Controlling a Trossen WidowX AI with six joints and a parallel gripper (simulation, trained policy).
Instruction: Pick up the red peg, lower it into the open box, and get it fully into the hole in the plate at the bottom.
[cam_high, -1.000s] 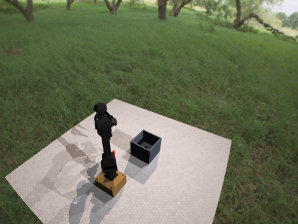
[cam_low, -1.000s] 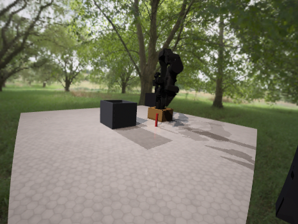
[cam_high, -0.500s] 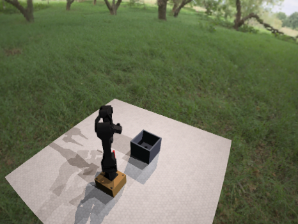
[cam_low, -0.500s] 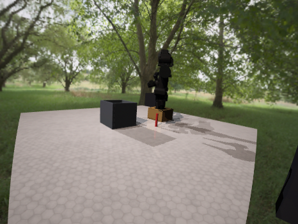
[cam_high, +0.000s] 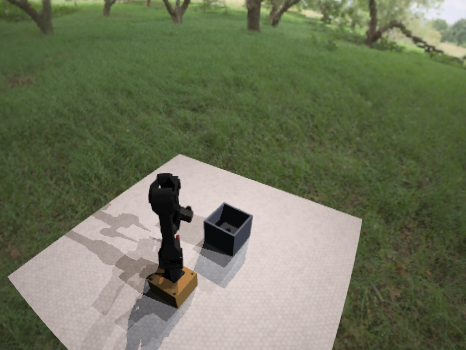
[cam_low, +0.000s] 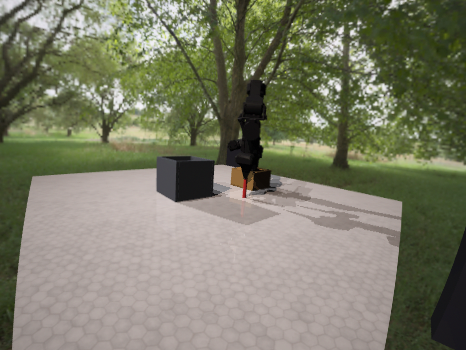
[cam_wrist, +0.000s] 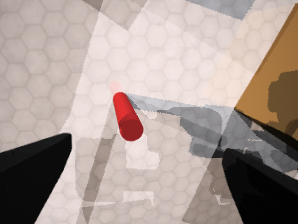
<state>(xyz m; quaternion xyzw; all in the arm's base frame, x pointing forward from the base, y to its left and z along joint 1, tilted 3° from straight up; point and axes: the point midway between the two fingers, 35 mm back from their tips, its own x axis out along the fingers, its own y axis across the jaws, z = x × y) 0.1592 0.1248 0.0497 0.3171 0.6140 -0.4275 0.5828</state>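
Right now my gripper tip is 1 cm short of the red peg and 5 cm above it. Round my gripper tip: plate (19 cm ahead, 16 cm to the right, 4 cm below).
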